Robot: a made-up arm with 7 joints. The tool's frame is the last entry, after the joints. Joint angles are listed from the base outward.
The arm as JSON. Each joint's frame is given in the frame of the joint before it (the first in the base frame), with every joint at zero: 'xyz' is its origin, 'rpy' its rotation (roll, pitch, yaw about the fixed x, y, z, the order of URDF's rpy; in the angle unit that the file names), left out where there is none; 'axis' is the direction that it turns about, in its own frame. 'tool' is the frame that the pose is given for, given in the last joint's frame.
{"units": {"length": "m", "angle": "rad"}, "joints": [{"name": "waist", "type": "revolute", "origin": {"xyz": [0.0, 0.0, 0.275]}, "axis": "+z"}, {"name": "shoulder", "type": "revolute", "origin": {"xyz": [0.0, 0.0, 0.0], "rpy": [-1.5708, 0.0, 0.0]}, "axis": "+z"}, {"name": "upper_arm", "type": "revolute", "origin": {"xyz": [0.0, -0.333, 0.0], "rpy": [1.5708, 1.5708, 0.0]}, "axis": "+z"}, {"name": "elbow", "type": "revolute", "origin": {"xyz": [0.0, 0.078, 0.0], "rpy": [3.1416, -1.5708, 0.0]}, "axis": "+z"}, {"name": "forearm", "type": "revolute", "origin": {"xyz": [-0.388, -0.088, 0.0], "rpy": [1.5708, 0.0, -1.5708]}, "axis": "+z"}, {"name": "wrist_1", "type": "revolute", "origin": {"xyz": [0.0, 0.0, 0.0], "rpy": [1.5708, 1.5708, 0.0]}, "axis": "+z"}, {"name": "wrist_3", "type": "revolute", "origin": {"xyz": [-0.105, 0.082, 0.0], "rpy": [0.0, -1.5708, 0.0]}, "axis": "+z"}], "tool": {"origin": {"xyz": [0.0, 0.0, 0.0], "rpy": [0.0, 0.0, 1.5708]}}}
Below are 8 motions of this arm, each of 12 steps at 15 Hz.
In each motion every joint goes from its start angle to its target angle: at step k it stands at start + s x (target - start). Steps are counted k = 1, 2, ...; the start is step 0. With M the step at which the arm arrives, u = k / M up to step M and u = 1 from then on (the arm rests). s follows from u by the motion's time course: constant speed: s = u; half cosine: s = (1 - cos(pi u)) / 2; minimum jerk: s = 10 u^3 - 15 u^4 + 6 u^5.
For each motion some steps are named. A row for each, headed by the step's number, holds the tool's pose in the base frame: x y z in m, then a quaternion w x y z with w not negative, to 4 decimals.
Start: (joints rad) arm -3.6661 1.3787 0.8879 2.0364 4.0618 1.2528 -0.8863
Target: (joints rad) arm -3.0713 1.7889 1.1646 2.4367 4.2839 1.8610 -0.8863
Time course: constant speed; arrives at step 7
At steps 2, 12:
2: -0.7901 -0.0182 0.0351 0.2156 -0.6652 0.5696 0.4319
12: -0.6788 -0.2375 -0.0880 0.3504 -0.6767 0.5856 0.2763

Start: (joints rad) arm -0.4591 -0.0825 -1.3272 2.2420 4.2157 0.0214 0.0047
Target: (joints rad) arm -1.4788 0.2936 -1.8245 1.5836 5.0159 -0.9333 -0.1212
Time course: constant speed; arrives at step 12
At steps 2, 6, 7, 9, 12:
2: -0.1363 -0.4400 0.9128 0.8011 0.5037 0.0256 -0.3222
6: -0.2912 -0.4120 0.8142 0.7058 0.6264 -0.0267 -0.3298
7: -0.3294 -0.3878 0.7935 0.6882 0.6450 -0.0518 -0.3281
9: -0.3970 -0.3210 0.7578 0.6626 0.6653 -0.1102 -0.3259
12: -0.4630 -0.1851 0.7187 0.6472 0.6527 -0.2033 -0.3374

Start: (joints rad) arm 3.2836 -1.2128 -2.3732 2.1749 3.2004 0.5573 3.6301
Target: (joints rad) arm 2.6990 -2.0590 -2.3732 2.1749 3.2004 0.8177 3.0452
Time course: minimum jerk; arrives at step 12
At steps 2, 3, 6, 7, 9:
2: 0.7164 0.4125 0.1823 0.5120 -0.6389 0.2946 -0.4929
3: 0.7275 0.3824 0.1399 0.4817 -0.6487 0.3094 -0.5014
6: 0.7210 0.2106 -0.0975 0.3016 -0.7014 0.3890 -0.5156
7: 0.6884 0.1545 -0.1813 0.2333 -0.7197 0.4161 -0.5045
9: 0.6098 0.0886 -0.3000 0.1314 -0.7462 0.4544 -0.4684

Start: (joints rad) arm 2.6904 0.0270 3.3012 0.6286 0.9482 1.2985 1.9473
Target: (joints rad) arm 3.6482 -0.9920 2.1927 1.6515 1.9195 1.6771 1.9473
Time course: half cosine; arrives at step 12
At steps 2, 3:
2: 0.4292 -0.0608 0.2412 0.0665 -0.1165 0.8592 0.4937
3: 0.4570 -0.0691 0.2370 0.0866 -0.0910 0.8454 0.5191

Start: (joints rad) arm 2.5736 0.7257 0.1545 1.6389 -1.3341 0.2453 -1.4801
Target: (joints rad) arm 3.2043 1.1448 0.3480 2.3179 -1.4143 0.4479 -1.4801
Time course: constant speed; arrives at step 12
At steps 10, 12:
10: -0.8288 -0.1321 0.2566 0.0379 0.8396 -0.2418 -0.4849
12: -0.8235 -0.2133 0.2564 0.0645 0.8396 -0.2189 -0.4930

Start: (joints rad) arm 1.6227 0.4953 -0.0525 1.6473 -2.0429 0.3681 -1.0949
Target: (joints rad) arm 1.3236 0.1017 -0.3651 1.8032 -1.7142 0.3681 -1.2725
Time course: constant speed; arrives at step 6
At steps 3, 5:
3: 0.1500 0.6775 0.5732 0.6343 -0.3165 0.6320 0.3130
5: 0.2588 0.5894 0.6935 0.6904 -0.1935 0.6295 0.2995

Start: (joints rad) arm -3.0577 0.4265 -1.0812 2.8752 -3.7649 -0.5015 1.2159
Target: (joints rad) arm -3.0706 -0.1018 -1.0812 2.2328 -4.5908 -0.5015 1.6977
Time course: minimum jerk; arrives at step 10
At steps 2, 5, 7, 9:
2: -0.3397 0.2000 0.9546 0.2847 -0.3023 0.2829 0.8646
5: -0.1872 0.3015 0.9717 0.3490 -0.2354 0.3850 0.8213
7: -0.0791 0.3649 0.9557 0.3833 -0.2055 0.4451 0.7828
9: -0.0344 0.3904 0.9413 0.3945 -0.1985 0.4674 0.7659

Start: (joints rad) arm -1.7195 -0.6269 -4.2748 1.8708 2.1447 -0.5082 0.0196
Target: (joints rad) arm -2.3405 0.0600 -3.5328 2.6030 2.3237 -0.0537 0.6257
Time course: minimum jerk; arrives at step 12
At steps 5, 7, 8, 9, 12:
5: 0.5357 0.2565 0.7382 0.6981 -0.3287 0.5599 -0.3019
7: 0.4620 0.1691 0.8980 0.8565 -0.1819 0.4723 -0.1019
8: 0.4014 0.1170 0.9674 0.9084 -0.1211 0.3999 -0.0169
9: 0.3413 0.0731 1.0158 0.9391 -0.0802 0.3309 0.0459
12: 0.2723 0.0294 1.0558 0.9604 -0.0476 0.2543 0.1035

